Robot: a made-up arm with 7 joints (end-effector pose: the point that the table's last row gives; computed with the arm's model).
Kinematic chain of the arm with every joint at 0, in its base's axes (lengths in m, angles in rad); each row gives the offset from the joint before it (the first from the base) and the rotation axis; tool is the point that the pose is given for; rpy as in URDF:
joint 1: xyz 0 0 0.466 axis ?
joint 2: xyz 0 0 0 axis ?
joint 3: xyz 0 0 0.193 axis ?
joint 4: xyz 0.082 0 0 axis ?
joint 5: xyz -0.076 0 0.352 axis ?
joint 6: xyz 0 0 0 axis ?
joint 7: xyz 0.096 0 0 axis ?
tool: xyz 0 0 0 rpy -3.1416 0 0
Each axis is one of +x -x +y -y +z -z.
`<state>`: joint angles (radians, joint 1 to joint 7).
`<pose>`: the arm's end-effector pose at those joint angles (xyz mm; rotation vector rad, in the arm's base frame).
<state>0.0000 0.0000 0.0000 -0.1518 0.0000 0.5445 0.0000</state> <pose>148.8 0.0 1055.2 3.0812 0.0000 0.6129</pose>
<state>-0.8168 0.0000 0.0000 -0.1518 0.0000 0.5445 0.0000</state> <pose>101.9 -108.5 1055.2 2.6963 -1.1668 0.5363</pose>
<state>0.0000 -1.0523 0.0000 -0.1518 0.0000 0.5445 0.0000</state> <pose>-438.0 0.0 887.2 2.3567 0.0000 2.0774</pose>
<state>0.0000 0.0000 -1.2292 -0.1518 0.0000 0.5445 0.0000</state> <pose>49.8 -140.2 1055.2 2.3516 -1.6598 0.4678</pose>
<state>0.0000 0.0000 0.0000 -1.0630 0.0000 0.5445 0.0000</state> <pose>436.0 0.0 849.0 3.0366 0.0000 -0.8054</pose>
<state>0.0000 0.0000 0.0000 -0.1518 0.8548 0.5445 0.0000</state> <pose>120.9 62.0 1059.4 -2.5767 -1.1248 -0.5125</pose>
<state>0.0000 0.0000 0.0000 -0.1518 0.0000 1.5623 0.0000</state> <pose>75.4 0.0 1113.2 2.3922 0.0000 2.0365</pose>
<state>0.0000 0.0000 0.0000 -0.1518 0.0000 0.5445 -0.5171</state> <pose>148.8 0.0 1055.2 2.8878 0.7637 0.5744</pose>
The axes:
joint 1: +z
joint 2: +y
joint 3: +z
joint 4: -y
joint 5: +z
joint 6: -y
joint 7: -z

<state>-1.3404 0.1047 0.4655 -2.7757 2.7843 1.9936 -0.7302</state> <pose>161.0 -198.4 237.3 -0.2183 1.8094 -0.9613</pose>
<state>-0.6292 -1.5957 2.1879 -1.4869 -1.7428 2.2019 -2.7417</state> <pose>-8.6 475.2 121.3 -1.2713 -0.5914 -1.4625</pose>
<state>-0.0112 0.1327 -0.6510 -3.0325 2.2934 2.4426 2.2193</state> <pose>58.5 -138.0 240.7 2.3170 1.4732 0.8239</pose>
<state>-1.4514 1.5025 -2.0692 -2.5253 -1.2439 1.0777 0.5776</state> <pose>-331.8 103.8 678.3 1.3857 0.1692 2.3763</pose>
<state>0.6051 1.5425 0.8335 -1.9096 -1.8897 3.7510 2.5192</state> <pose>-66.3 356.6 270.5 -1.8842 -0.1502 1.4368</pose>
